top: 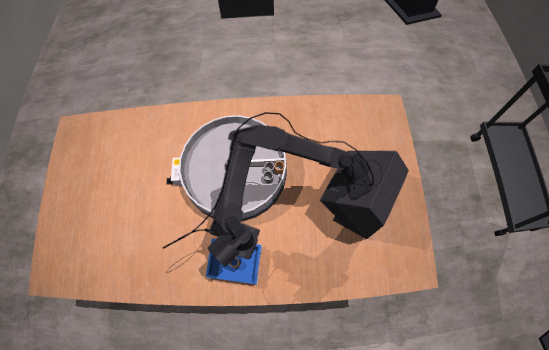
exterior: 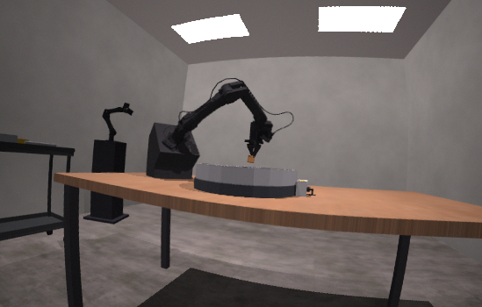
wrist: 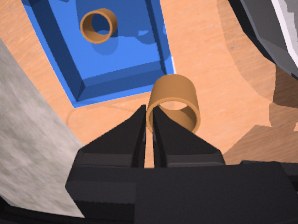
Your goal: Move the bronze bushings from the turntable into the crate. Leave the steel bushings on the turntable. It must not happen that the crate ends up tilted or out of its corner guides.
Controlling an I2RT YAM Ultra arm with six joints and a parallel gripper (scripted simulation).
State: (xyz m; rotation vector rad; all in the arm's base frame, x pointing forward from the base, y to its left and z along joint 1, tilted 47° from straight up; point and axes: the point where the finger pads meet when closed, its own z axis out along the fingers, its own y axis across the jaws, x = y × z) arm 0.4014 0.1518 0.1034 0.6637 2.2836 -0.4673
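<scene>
The blue crate is 13 cm below my hand, 7 cm ahead of it and 1 cm to the left of it. Round my hand: round grey turntable: 34 cm to the right, 10 cm below, 6 cm behind.
</scene>
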